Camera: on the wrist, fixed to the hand. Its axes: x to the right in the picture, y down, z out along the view.
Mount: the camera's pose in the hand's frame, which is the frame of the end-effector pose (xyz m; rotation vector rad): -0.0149 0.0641 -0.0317 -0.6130 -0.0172 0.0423
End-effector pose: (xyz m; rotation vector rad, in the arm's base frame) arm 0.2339 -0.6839 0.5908 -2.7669 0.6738 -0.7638
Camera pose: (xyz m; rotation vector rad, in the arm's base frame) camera 0.1818 -0.7351 0.5921 2.5871 -0.8839 0.4719
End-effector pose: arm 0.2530 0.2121 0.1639 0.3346 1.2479 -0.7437
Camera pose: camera 0.2709 0.2827 0.1578 -0.1474 1.3809 -0.2989
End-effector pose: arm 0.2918 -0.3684 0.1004 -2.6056 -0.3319 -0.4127
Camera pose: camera 0.2902 -0.4412 0.0951 2.9803 0.1585 0.5070
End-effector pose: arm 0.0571 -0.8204 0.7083 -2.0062 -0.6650 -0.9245
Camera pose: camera 0.0825 -0.8829 0.6803 -2.5503 -0.3660 -1.1868
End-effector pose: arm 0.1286 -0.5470 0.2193 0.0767 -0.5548 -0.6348
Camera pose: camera 0.1697 -0.4897 0.2003 -0.5157 -0.3582 -0.7410
